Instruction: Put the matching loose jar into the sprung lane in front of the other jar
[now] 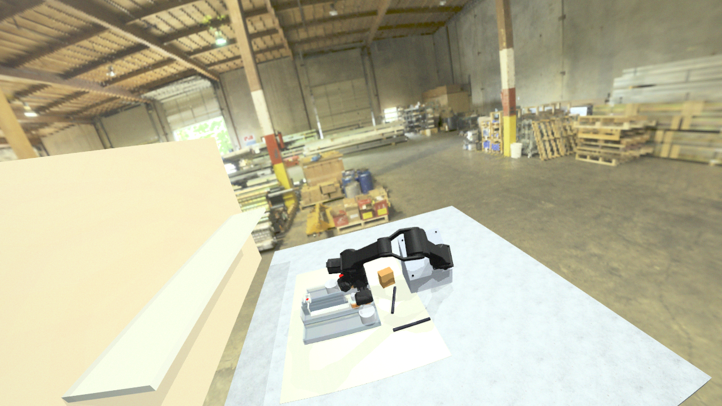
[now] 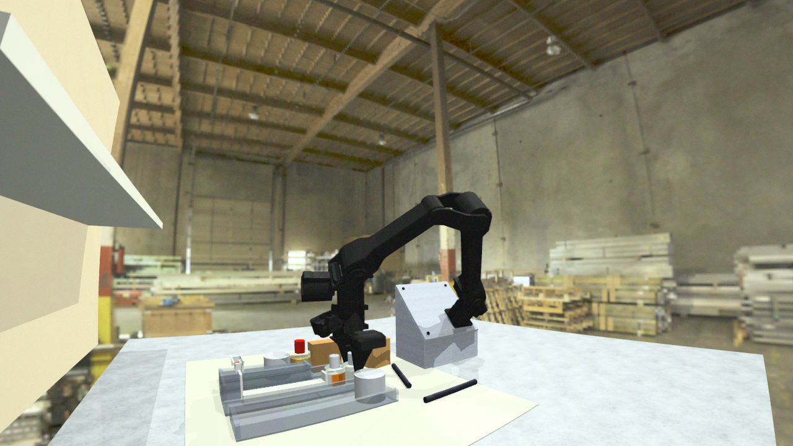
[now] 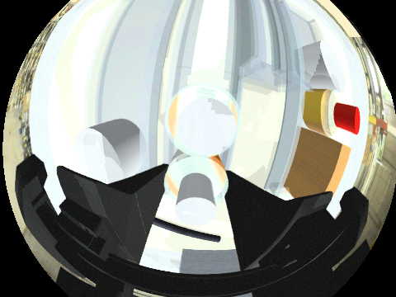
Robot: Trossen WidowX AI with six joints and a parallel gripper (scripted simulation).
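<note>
Right now the brown box is 130 mm to the right of my gripper tip, 20 mm ahead of it and 10 mm above it. Also, from my gripper tip: white pusher plate (150 mm ahead, 20 mm to the right, 20 mm above); then grey lane rack (150 mm ahead, 10 mm to the right, 10 mm below).
</note>
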